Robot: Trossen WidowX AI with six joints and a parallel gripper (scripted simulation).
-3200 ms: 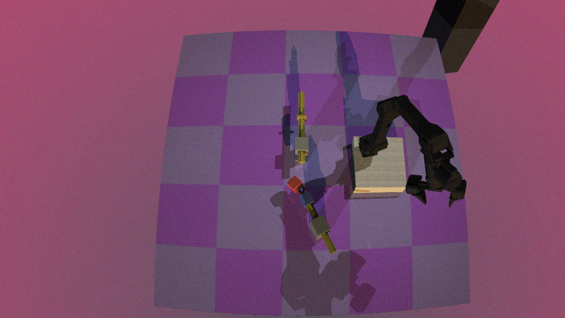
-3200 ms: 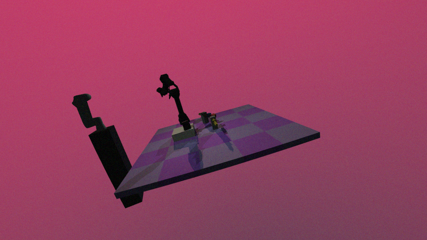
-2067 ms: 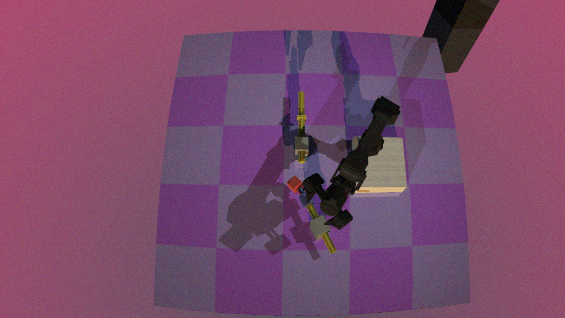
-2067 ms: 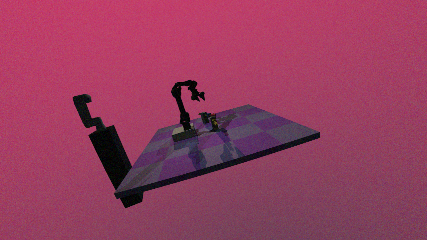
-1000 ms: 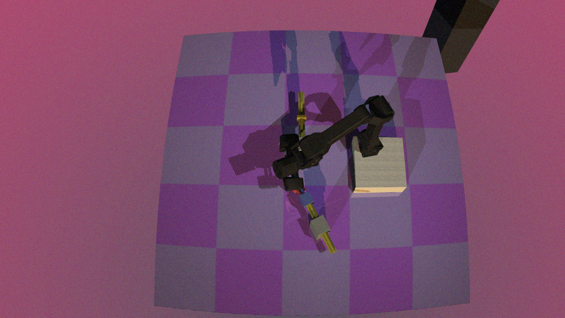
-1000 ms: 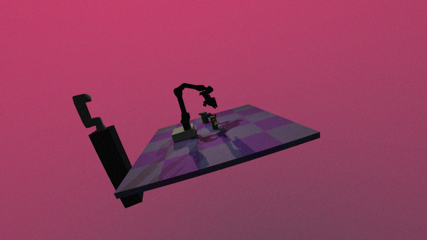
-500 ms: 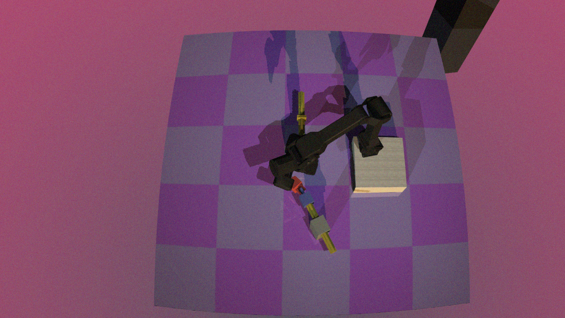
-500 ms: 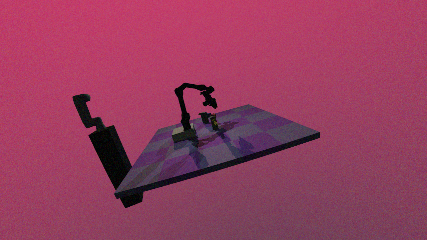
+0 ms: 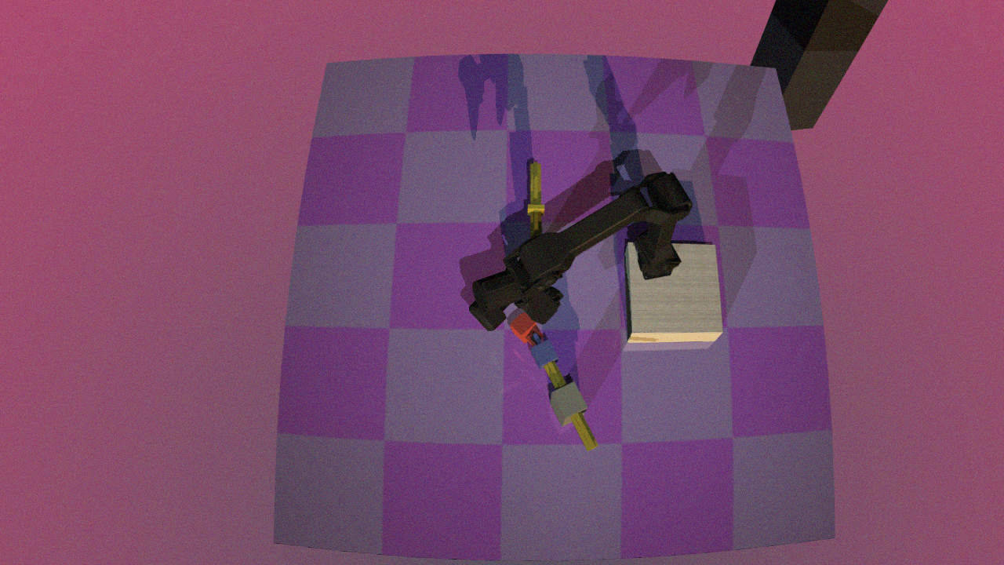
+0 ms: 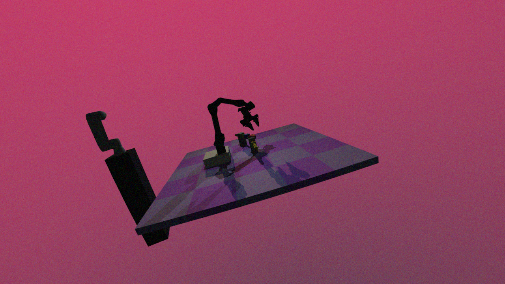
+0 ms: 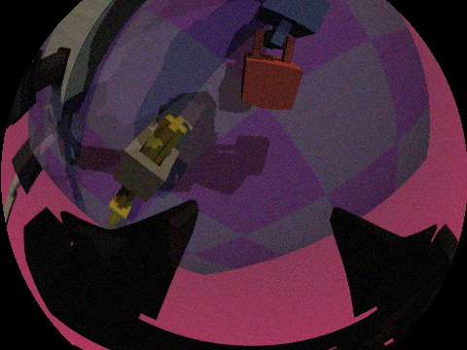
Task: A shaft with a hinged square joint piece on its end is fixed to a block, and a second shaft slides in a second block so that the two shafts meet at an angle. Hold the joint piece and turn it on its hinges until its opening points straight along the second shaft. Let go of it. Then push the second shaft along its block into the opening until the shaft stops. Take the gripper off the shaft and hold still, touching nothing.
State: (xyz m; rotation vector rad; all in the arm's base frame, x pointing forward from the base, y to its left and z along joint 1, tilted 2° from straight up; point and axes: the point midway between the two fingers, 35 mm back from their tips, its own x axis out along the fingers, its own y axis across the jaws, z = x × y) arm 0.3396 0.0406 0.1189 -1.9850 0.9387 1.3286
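My gripper tip is 4 cm past the red square joint piece, 6 cm to the right of it and 8 cm above it.
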